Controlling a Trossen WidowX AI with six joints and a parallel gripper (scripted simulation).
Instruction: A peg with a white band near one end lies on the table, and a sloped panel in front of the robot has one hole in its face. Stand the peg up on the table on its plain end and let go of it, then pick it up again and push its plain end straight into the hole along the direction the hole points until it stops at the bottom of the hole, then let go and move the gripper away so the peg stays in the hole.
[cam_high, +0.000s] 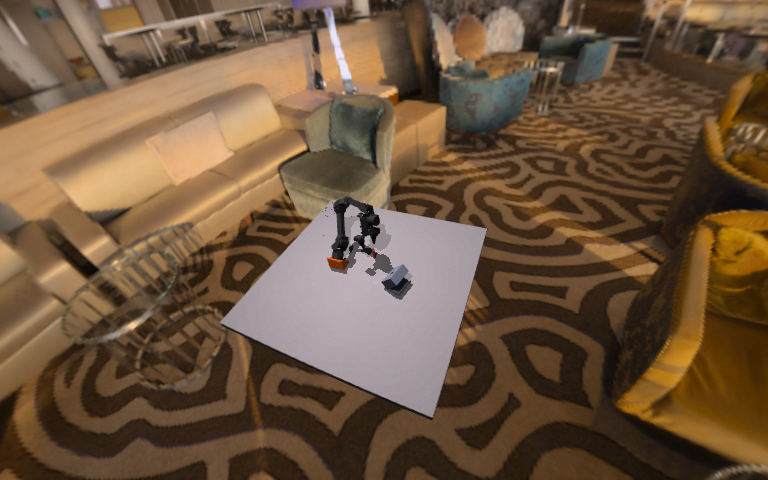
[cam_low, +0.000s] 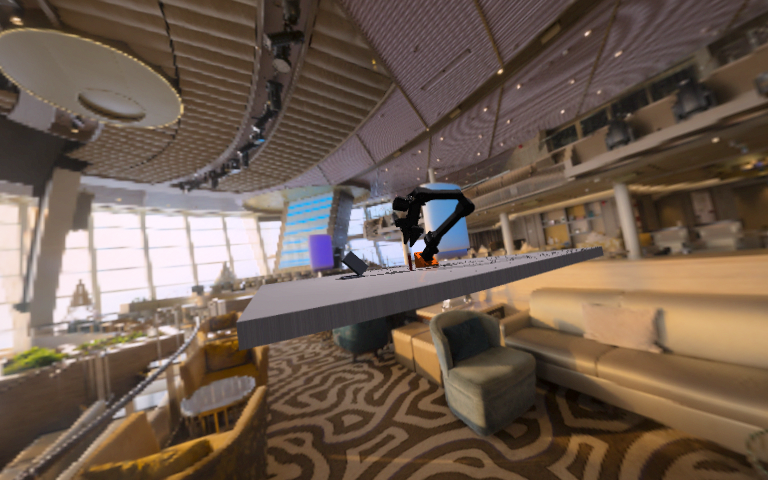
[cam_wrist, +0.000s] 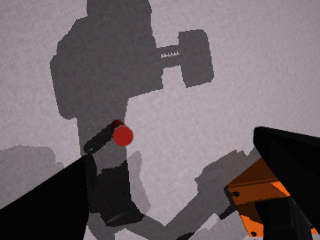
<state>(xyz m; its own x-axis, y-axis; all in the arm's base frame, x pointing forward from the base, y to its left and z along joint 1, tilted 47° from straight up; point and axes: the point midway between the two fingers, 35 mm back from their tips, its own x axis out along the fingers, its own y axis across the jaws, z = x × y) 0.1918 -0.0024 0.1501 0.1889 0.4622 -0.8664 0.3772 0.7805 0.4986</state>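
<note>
My gripper tip is now 6 cm above the red peg, 2 cm to the right of it and 1 cm short of it. Round my gripper tip: sloped panel (22 cm ahead, 16 cm to the right, 5 cm below).
</note>
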